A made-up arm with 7 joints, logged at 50 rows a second.
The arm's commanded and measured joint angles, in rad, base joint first. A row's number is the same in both.
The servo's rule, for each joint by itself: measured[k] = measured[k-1] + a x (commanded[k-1-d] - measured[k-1]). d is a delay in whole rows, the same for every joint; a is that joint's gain. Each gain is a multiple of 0.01, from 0.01 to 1. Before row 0 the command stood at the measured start. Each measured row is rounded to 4 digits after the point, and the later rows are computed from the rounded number. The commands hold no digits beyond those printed.
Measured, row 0:
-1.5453 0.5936 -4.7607 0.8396 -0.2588 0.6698 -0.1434
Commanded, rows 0 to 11:
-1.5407 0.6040 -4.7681 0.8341 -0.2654 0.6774 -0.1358
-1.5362 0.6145 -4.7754 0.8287 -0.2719 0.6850 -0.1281
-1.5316 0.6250 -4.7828 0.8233 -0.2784 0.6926 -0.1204
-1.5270 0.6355 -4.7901 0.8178 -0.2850 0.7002 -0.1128
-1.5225 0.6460 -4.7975 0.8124 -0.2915 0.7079 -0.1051
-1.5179 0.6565 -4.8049 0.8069 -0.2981 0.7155 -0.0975
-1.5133 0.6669 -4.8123 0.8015 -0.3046 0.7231 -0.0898
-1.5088 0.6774 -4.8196 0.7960 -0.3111 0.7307 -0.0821
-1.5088 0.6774 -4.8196 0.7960 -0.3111 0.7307 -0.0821
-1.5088 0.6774 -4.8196 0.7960 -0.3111 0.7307 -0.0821
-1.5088 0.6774 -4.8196 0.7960 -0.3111 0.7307 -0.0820
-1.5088 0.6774 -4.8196 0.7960 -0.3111 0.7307 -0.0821
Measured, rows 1 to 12:
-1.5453 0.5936 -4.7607 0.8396 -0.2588 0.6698 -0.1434
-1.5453 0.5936 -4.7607 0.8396 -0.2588 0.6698 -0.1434
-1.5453 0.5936 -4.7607 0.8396 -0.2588 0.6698 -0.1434
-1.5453 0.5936 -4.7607 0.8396 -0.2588 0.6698 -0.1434
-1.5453 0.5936 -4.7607 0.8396 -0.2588 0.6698 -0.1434
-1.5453 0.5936 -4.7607 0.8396 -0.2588 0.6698 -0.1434
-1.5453 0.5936 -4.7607 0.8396 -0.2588 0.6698 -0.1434
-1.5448 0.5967 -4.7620 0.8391 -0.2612 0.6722 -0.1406
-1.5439 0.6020 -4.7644 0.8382 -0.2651 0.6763 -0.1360
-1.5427 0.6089 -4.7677 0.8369 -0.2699 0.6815 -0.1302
-1.5411 0.6169 -4.7717 0.8352 -0.2753 0.6875 -0.1238
-1.5392 0.6256 -4.7763 0.8331 -0.2811 0.6940 -0.1169
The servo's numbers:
d 7
a 0.10 0.30 0.18 0.09 0.36 0.32 0.37

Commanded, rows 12 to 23:
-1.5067 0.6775 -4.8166 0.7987 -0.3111 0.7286 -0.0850
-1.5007 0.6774 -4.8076 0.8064 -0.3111 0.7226 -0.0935
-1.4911 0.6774 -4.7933 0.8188 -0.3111 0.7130 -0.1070
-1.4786 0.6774 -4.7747 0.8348 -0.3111 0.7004 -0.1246
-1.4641 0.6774 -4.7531 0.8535 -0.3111 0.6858 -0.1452
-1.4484 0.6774 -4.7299 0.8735 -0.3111 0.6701 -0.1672
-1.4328 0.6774 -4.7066 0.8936 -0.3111 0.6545 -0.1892
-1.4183 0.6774 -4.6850 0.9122 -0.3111 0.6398 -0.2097
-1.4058 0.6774 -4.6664 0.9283 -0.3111 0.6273 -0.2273
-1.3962 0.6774 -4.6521 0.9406 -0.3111 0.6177 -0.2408
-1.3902 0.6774 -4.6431 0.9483 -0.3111 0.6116 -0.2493
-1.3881 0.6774 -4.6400 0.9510 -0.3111 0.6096 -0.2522
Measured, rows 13 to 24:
-1.5371 0.6349 -4.7814 0.8307 -0.2872 0.7009 -0.1097
-1.5347 0.6445 -4.7870 0.8281 -0.2935 0.7080 -0.1023
-1.5321 0.6544 -4.7929 0.8252 -0.2998 0.7153 -0.0948
-1.5298 0.6613 -4.7977 0.8226 -0.3039 0.7202 -0.0901
-1.5277 0.6661 -4.8016 0.8202 -0.3065 0.7236 -0.0871
-1.5258 0.6695 -4.8048 0.8180 -0.3082 0.7259 -0.0852
-1.5241 0.6719 -4.8075 0.8160 -0.3092 0.7274 -0.0841
-1.5224 0.6736 -4.8091 0.8144 -0.3099 0.7278 -0.0844
-1.5202 0.6747 -4.8088 0.8137 -0.3103 0.7261 -0.0878
-1.5173 0.6755 -4.8060 0.8142 -0.3106 0.7219 -0.0949
-1.5134 0.6761 -4.8004 0.8161 -0.3108 0.7150 -0.1059
-1.5085 0.6765 -4.7919 0.8195 -0.3109 0.7057 -0.1204

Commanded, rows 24 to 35:
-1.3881 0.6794 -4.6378 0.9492 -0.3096 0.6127 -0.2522
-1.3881 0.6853 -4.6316 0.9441 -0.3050 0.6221 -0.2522
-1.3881 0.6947 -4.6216 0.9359 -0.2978 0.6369 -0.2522
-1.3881 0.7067 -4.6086 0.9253 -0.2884 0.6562 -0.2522
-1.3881 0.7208 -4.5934 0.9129 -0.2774 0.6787 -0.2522
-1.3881 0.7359 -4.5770 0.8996 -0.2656 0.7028 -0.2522
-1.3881 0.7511 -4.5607 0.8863 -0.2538 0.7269 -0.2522
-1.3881 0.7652 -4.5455 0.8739 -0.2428 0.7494 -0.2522
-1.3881 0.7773 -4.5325 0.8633 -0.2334 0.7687 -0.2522
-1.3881 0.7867 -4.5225 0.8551 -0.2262 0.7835 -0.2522
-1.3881 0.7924 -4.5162 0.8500 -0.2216 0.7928 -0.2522
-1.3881 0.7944 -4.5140 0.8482 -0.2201 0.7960 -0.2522
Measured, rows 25 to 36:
-1.5025 0.6768 -4.7807 0.8244 -0.3110 0.6943 -0.1377
-1.4955 0.6770 -4.7674 0.8306 -0.3110 0.6816 -0.1568
-1.4878 0.6771 -4.7526 0.8379 -0.3110 0.6682 -0.1764
-1.4796 0.6772 -4.7371 0.8460 -0.3110 0.6551 -0.1952
-1.4713 0.6773 -4.7218 0.8545 -0.3110 0.6431 -0.2121
-1.4632 0.6773 -4.7076 0.8629 -0.3110 0.6330 -0.2259
-1.4557 0.6773 -4.6954 0.8708 -0.3110 0.6255 -0.2356
-1.4489 0.6779 -4.6850 0.8779 -0.3105 0.6214 -0.2417
-1.4428 0.6801 -4.6754 0.8839 -0.3085 0.6216 -0.2456
-1.4373 0.6845 -4.6657 0.8886 -0.3046 0.6265 -0.2480
-1.4324 0.6912 -4.6554 0.8919 -0.2988 0.6360 -0.2496
-1.4280 0.7001 -4.6442 0.8938 -0.2911 0.6497 -0.2506

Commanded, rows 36 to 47:
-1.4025 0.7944 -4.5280 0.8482 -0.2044 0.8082 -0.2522
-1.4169 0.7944 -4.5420 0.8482 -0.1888 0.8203 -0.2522
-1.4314 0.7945 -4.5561 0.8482 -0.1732 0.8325 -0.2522
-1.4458 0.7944 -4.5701 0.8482 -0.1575 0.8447 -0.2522
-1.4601 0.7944 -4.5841 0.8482 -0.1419 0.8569 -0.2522
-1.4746 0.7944 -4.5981 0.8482 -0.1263 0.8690 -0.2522
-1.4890 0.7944 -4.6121 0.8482 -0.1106 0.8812 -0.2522
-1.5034 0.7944 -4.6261 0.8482 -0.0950 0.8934 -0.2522
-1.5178 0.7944 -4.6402 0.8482 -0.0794 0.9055 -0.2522
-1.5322 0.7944 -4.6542 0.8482 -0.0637 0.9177 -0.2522
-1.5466 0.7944 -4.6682 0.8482 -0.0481 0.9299 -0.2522
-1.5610 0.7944 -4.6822 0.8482 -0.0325 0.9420 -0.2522
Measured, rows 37 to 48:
-1.4240 0.7108 -4.6321 0.8943 -0.2819 0.6667 -0.2512
-1.4204 0.7229 -4.6192 0.8936 -0.2718 0.6860 -0.2516
-1.4172 0.7356 -4.6059 0.8918 -0.2614 0.7063 -0.2518
-1.4143 0.7481 -4.5927 0.8892 -0.2513 0.7263 -0.2519
-1.4117 0.7597 -4.5801 0.8861 -0.2423 0.7446 -0.2520
-1.4093 0.7695 -4.5686 0.8829 -0.2348 0.7600 -0.2521
-1.4072 0.7770 -4.5588 0.8798 -0.2295 0.7715 -0.2521
-1.4067 0.7822 -4.5533 0.8770 -0.2205 0.7832 -0.2521
-1.4077 0.7859 -4.5513 0.8744 -0.2091 0.7951 -0.2521
-1.4101 0.7885 -4.5522 0.8720 -0.1962 0.8071 -0.2521
-1.4137 0.7903 -4.5554 0.8699 -0.1823 0.8191 -0.2521
-1.4183 0.7915 -4.5606 0.8679 -0.1678 0.8312 -0.2521

